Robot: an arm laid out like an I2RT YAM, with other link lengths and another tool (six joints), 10 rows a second.
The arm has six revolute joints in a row. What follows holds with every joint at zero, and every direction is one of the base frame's.
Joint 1 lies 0.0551 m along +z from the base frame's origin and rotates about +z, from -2.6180 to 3.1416 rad.
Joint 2 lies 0.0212 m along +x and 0.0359 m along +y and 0.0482 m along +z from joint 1 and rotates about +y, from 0.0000 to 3.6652 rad.
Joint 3 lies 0.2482 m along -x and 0.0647 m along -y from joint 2 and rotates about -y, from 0.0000 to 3.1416 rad.
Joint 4 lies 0.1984 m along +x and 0.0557 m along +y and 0.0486 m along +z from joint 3 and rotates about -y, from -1.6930 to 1.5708 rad.
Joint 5 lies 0.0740 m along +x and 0.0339 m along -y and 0.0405 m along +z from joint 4 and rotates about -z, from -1.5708 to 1.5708 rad.
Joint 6 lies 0.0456 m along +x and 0.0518 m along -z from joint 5 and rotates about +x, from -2.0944 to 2.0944 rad.
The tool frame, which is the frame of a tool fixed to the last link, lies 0.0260 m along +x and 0.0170 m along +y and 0.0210 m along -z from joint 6; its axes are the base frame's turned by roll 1.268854, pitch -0.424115 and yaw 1.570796 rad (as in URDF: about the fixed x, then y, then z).
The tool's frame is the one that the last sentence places.
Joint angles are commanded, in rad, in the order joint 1, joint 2, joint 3, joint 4, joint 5, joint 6. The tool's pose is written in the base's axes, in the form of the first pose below.
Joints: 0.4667 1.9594 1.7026 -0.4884 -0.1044 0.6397
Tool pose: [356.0 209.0 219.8 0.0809 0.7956 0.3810 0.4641]
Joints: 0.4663 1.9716 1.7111 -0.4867 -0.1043 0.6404
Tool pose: [358.4 210.0 217.7 0.0809 0.7962 0.3808 0.4631]
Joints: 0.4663 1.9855 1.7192 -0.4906 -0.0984 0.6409
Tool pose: [360.6 210.7 214.1 0.0837 0.7984 0.3810 0.4587]
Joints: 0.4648 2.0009 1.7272 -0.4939 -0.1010 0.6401
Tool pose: [362.7 211.3 210.1 0.0830 0.8004 0.3827 0.4540]
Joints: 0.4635 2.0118 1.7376 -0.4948 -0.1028 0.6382
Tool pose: [364.9 211.9 208.7 0.0828 0.8003 0.3834 0.4535]
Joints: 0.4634 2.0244 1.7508 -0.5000 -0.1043 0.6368
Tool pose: [366.9 212.9 207.1 0.0824 0.8008 0.3847 0.4516]
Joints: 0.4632 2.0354 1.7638 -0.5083 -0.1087 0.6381
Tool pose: [368.3 213.9 205.9 0.0802 0.8021 0.3857 0.4488]
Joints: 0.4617 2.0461 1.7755 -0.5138 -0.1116 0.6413
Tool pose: [370.2 214.4 204.6 0.0787 0.8039 0.3849 0.4466]
